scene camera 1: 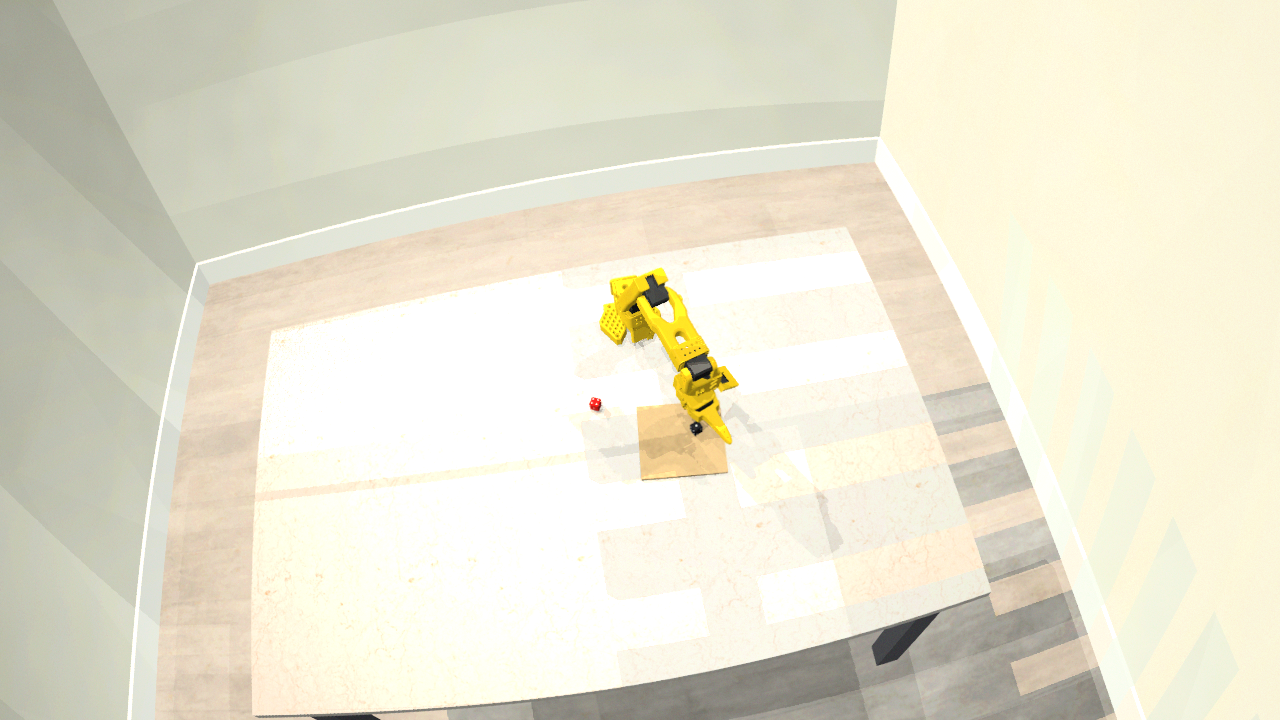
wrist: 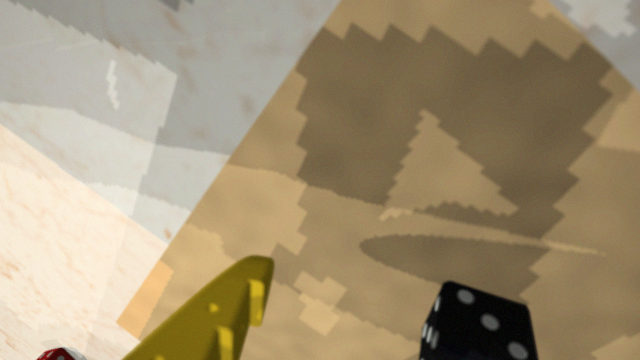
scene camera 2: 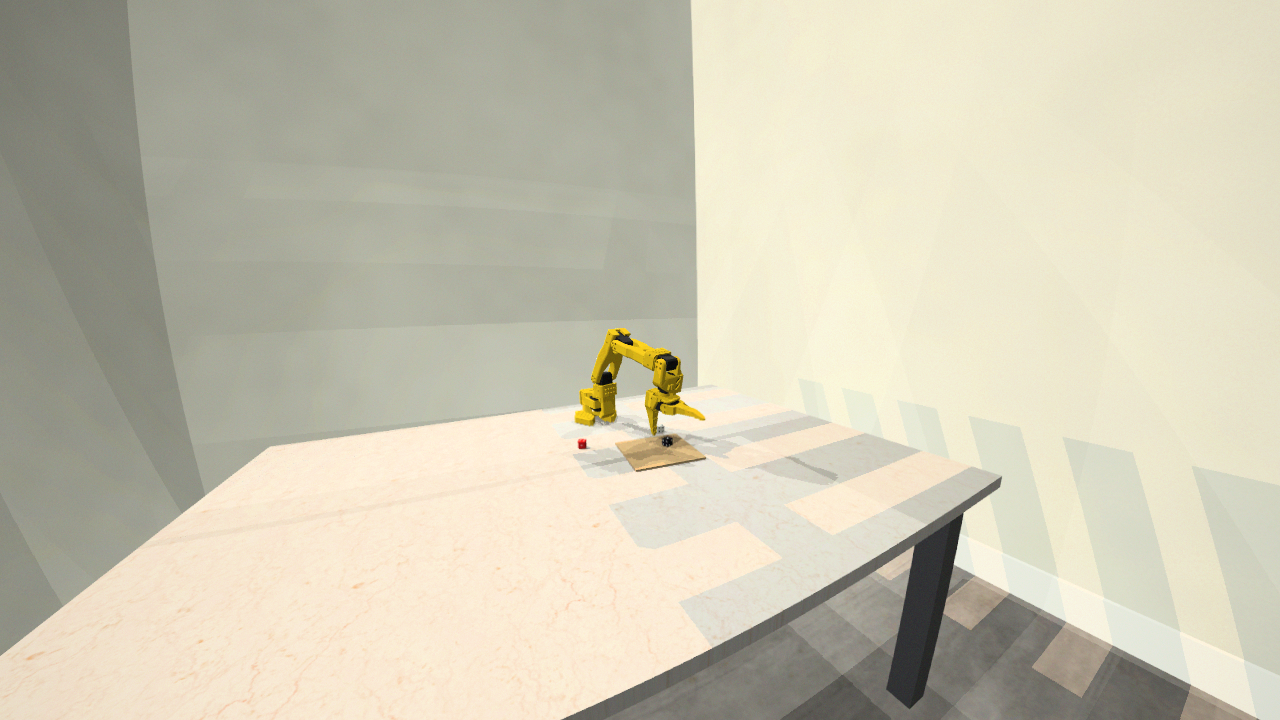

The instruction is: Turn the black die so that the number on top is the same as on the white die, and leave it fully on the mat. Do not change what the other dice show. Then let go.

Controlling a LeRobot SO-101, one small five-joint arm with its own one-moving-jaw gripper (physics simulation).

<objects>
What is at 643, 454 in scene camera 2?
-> A tan mat.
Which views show the tan mat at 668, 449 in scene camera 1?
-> Scene camera 1, the wrist view and scene camera 2: all of them.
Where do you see a tan mat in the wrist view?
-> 401, 151
</objects>
